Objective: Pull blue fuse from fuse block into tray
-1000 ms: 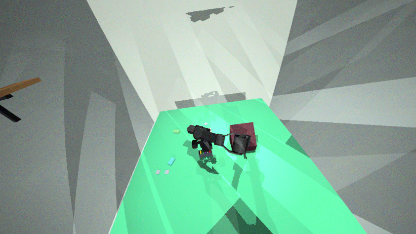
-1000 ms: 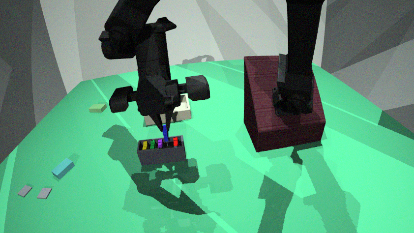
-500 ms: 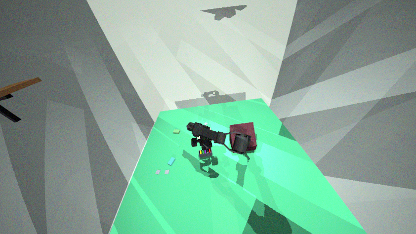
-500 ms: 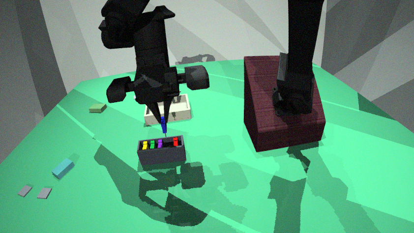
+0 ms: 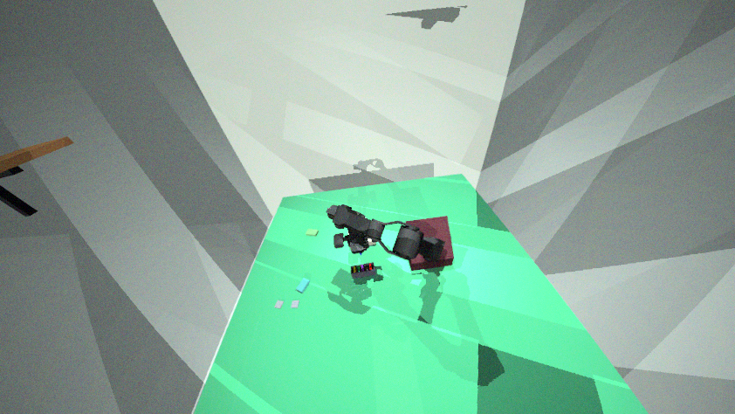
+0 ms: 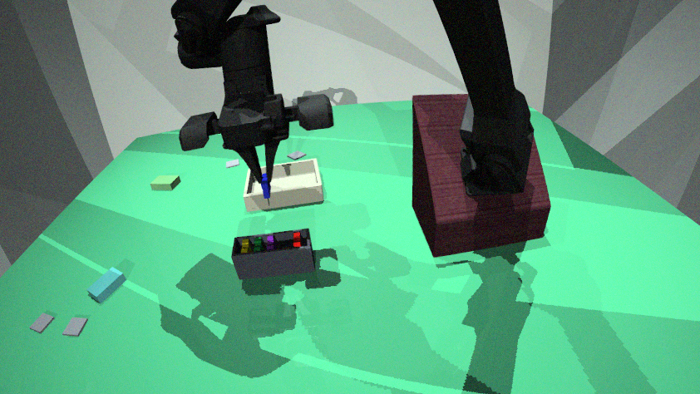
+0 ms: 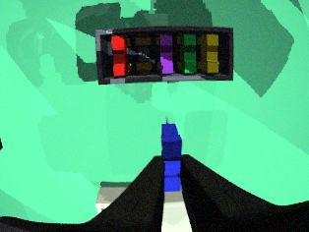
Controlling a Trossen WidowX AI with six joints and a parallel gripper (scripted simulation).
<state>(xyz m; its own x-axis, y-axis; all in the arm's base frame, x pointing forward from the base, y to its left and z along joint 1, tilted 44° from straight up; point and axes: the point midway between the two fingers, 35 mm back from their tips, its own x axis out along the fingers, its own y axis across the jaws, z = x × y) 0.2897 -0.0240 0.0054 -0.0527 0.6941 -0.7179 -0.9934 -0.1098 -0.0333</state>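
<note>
Now: gripper tip 1 cm short of the pale tray, 14 cm to the left of it and 10 cm above it. From my gripper tip the other things lie so: green fuse 1 cm ahead, 5 cm to the left, 7 cm below; then blue fuse 1 cm below; then purple fuse 5 cm to the left, 7 cm below.
</note>
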